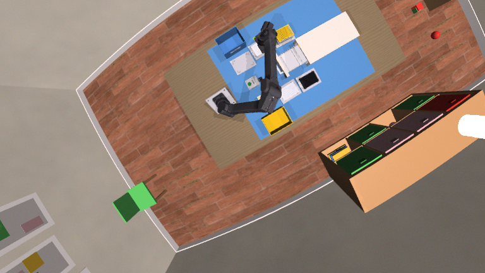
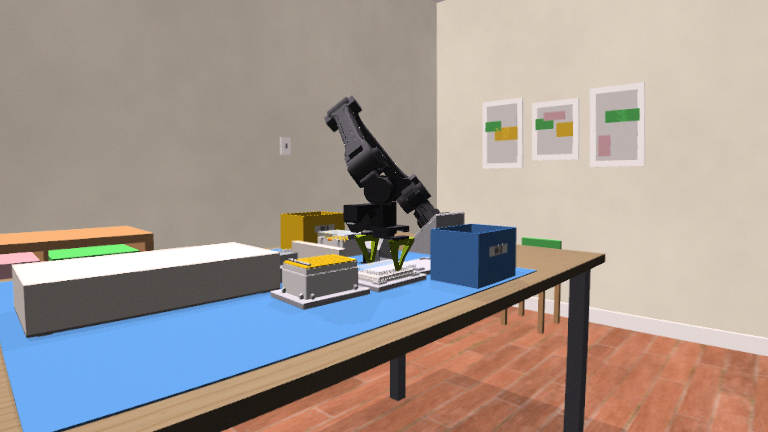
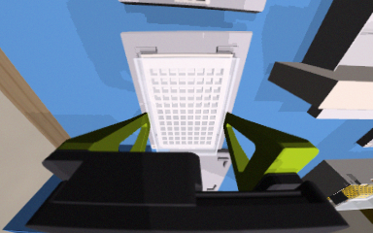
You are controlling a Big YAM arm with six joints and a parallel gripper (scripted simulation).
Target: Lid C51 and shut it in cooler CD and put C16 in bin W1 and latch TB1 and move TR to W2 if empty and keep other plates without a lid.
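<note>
Now: hand right at the plate lid. From my hand the other things lie so: tip rack TR (17 cm ahead, 2 cm to the right, 2 cm above); nest label N1 (11 cm ahead, 3 cm below, 1 cm to the right); white plate (2 cm below).
</note>
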